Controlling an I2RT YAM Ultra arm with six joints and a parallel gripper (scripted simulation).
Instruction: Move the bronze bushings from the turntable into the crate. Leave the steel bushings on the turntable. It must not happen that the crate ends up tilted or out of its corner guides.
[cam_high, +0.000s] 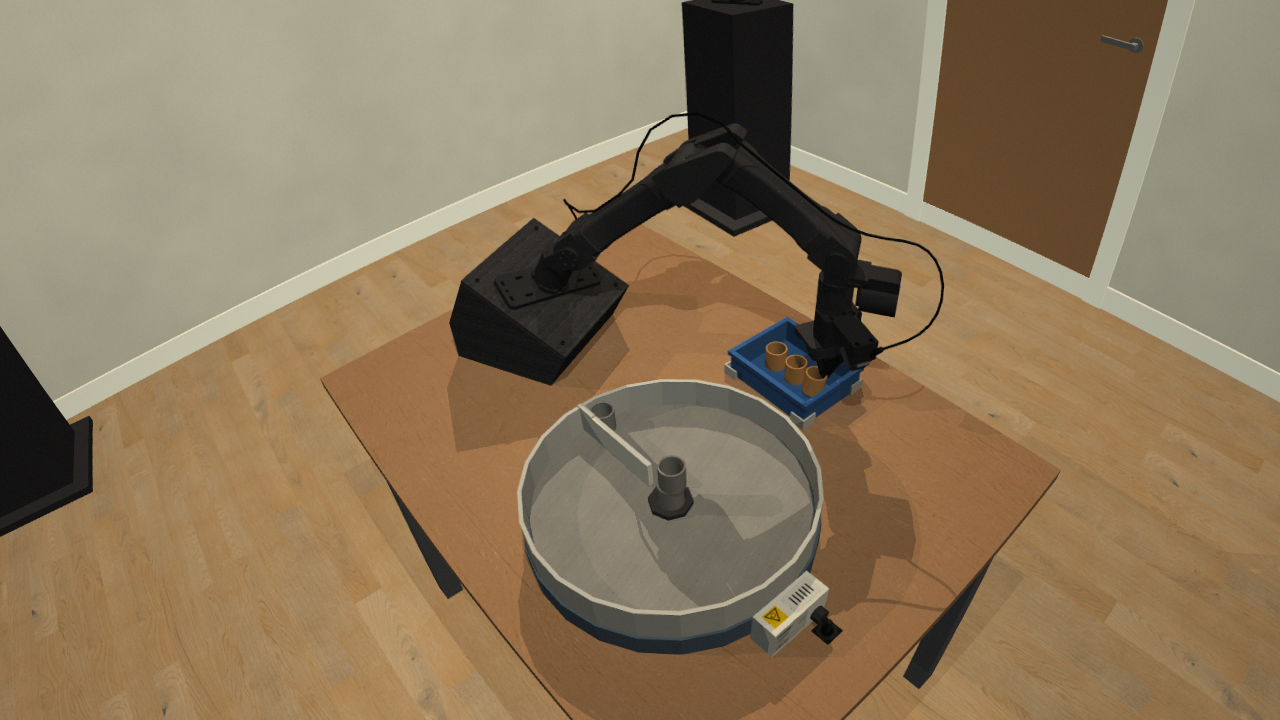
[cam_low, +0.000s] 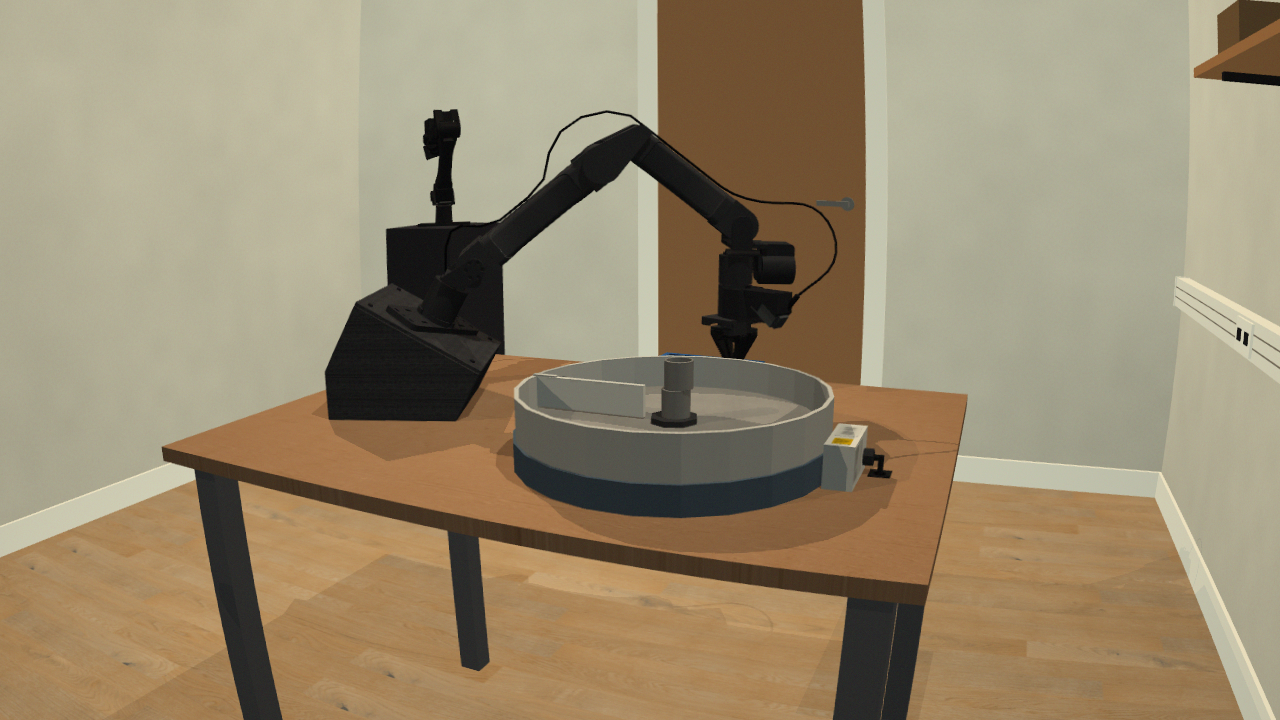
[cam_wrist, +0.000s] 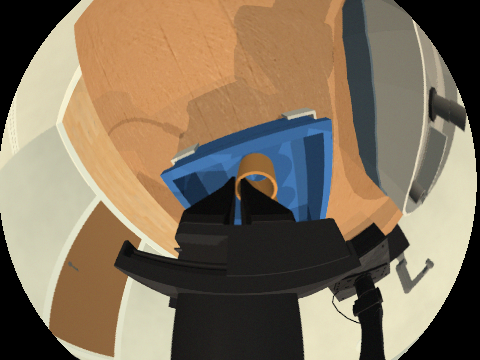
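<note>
Right now the blue crate is 5 cm behind my hand, 2 cm to the right of it and 2 cm below it. The rest, counted from my hand: grey turntable: 7 cm ahead, 37 cm to the right, 1 cm above.
</note>
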